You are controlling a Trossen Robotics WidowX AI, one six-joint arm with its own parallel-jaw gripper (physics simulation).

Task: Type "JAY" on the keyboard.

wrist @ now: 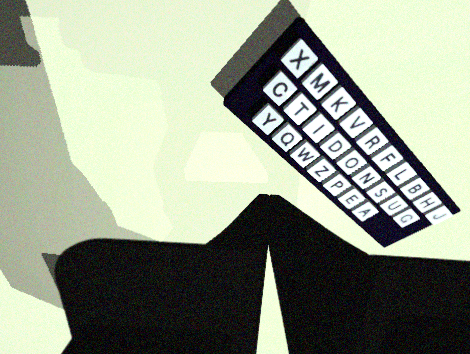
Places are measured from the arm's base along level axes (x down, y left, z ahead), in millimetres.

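Pixels of known places: gripper, fingertip midpoint: (267, 204).
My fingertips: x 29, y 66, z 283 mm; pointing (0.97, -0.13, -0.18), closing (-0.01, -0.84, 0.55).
Observation:
Behind a point stands the place of what it marks.
A dark keyboard (250, 97) {x 119, y 80, z 291 mm} with white letter keys lies slanted across the upper right of the wrist view. The J key (439, 216) {x 113, y -101, z 302 mm} is at its lower right end, beside the H key. The A key (364, 212) {x 113, y -51, z 269 mm} is at the right end of the row nearest the gripper. The Y key (268, 119) {x 113, y 63, z 287 mm} is at the left end of that same row. My gripper (267, 204) {x 29, y 66, z 283 mm} is shut and empty, with its black fingertips together at the lower middle. The tips show to the left of the A key and below the Y key, apart from the keyboard in the view.
A pale table surface (115, 130) {x 131, y 147, z 205 mm} lies around the keyboard. Grey shadows fall on the left side and along the keyboard's upper left end. A lighter patch shows above the fingertips.

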